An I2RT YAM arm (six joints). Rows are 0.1 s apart.
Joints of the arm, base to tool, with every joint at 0 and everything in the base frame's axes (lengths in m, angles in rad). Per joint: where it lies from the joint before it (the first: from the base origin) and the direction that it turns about. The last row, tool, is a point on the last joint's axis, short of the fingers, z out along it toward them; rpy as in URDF.
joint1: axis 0 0 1 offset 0 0 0.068
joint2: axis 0 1 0 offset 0.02 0.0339 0.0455
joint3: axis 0 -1 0 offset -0.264 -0.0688 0
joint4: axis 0 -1 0 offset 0.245 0.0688 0.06
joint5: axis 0 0 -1 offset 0.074 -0.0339 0.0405
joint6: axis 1 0 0 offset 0.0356 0 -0.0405
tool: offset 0 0 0 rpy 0 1.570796 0
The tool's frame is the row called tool.
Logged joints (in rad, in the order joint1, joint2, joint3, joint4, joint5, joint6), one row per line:
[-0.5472 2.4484 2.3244 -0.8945 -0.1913 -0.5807]
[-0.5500 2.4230 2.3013 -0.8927 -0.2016 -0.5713]
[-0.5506 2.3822 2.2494 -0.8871 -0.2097 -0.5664]
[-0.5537 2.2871 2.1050 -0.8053 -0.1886 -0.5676]
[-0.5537 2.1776 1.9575 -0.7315 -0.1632 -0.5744]
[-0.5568 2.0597 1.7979 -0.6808 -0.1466 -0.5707]
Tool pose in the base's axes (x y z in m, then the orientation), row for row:
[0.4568 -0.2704 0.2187 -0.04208 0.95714 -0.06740 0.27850]
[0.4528 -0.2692 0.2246 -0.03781 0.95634 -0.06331 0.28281]
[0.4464 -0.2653 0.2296 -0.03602 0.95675 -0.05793 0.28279]
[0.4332 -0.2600 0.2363 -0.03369 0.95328 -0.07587 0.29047]
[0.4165 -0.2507 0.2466 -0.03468 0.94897 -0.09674 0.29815]
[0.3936 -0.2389 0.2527 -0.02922 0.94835 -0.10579 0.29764]
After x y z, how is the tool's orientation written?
As a quaternion, x y z w.
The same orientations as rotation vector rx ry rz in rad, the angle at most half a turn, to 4 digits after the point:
[-0.1129 2.5683 -0.1809]
[-0.1012 2.5605 -0.1695]
[-0.0964 2.5617 -0.1551]
[-0.0899 2.5425 -0.2024]
[-0.0921 2.5213 -0.2570]
[-0.0777 2.5203 -0.2811]

